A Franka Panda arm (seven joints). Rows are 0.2 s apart.
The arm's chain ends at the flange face. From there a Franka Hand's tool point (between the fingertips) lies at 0.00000 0.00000 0.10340 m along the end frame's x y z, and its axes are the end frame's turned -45 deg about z.
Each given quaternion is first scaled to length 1.
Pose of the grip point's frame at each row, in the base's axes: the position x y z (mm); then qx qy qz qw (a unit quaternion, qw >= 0):
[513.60, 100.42, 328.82, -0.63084, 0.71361, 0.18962, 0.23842]
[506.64, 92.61, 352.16, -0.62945, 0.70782, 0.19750, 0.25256]
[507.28, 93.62, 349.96, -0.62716, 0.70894, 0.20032, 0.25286]
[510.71, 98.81, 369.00, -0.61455, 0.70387, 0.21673, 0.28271]
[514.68, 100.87, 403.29, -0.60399, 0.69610, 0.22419, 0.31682]
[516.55, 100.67, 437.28, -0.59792, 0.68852, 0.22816, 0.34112]
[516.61, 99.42, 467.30, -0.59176, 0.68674, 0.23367, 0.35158]
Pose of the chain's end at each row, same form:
[503.15, 41.33, 413.03, -0.30973, 0.90070, 0.26643, 0.14771]
[495.38, 30.83, 434.30, -0.31066, 0.89482, 0.27912, 0.15775]
[496.19, 31.46, 431.84, -0.30812, 0.89498, 0.28184, 0.15695]
[497.10, 31.33, 446.16, -0.29841, 0.88547, 0.30842, 0.17825]
[497.08, 29.02, 475.54, -0.29163, 0.87425, 0.32837, 0.20691]
[496.19, 26.00, 505.85, -0.28892, 0.86493, 0.34134, 0.22784]
[495.28, 23.21, 533.85, -0.28391, 0.86092, 0.35043, 0.23540]

